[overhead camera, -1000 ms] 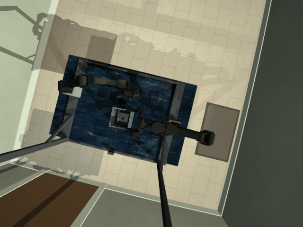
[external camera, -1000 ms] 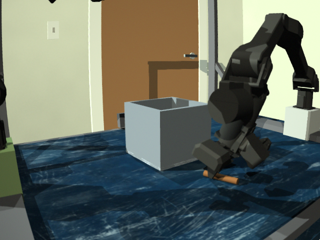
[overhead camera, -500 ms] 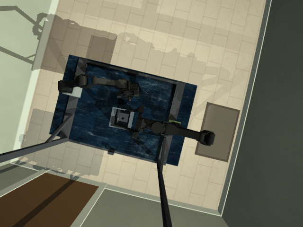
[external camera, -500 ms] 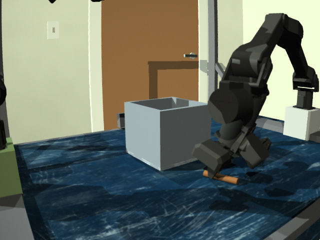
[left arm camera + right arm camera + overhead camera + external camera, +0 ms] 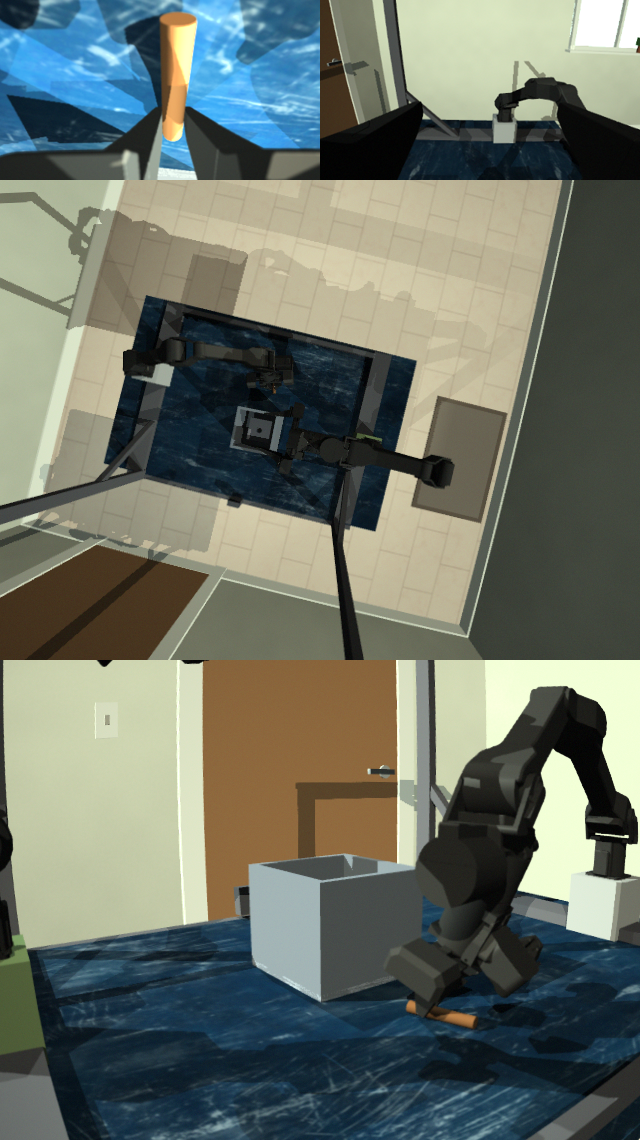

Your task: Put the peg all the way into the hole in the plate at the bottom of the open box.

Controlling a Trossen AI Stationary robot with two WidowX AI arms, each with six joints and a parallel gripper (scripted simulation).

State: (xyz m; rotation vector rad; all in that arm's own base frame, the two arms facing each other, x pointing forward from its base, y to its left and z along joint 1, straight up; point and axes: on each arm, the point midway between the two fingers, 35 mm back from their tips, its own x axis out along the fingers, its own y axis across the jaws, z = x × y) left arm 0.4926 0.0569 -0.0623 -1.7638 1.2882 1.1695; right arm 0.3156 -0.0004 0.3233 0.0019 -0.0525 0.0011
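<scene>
Now: the orange peg 10 mm ahead of my left hand and 30 mm below it. Round my left hand: grey plate: 190 mm behind, 20 mm to the right, 10 mm above.
</scene>
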